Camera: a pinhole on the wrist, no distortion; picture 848 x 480 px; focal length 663.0 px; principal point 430.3 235.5 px. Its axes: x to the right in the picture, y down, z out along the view. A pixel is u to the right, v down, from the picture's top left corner.
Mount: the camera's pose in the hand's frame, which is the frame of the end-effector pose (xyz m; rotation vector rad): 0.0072 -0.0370 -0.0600 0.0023 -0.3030 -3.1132
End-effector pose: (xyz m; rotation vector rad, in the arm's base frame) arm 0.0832 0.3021 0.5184 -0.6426 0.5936 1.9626
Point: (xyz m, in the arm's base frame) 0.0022 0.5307 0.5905
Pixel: 129 317
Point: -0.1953 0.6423 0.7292
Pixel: 187 145
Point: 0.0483 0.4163 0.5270
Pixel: 95 277
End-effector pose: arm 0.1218 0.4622 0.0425 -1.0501 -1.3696 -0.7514
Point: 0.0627 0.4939 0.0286
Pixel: 561 379
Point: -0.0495 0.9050 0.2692
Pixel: 80 347
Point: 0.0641 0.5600 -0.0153
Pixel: 631 247
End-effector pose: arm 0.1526 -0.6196 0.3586 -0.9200 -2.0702 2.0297
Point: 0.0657 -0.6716 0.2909
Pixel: 180 65
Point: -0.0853 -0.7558 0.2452
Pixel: 89 216
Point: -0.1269 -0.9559 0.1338
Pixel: 260 147
